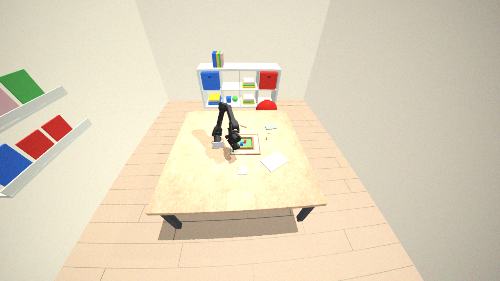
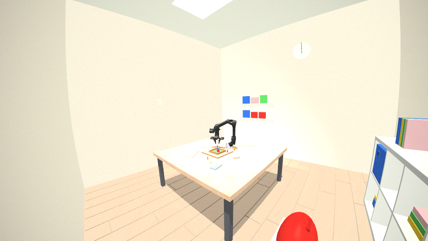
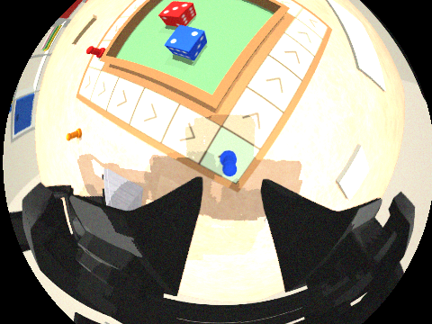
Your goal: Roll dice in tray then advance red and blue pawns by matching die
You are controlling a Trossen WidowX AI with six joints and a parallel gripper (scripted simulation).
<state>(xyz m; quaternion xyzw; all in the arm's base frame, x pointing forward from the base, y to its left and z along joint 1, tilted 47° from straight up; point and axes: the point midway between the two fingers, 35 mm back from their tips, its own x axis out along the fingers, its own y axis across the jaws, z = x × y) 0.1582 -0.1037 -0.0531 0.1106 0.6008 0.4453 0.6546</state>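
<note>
Right now my gripper tip is 40 mm above the blue pawn. Also, from my gripper tip: white sheet (370 mm ahead, 120 mm to the right, 60 mm below); then green tray (120 mm ahead, 110 mm to the left, 60 mm below); then red pawn (220 mm to the left, 50 mm ahead, 40 mm below).
</note>
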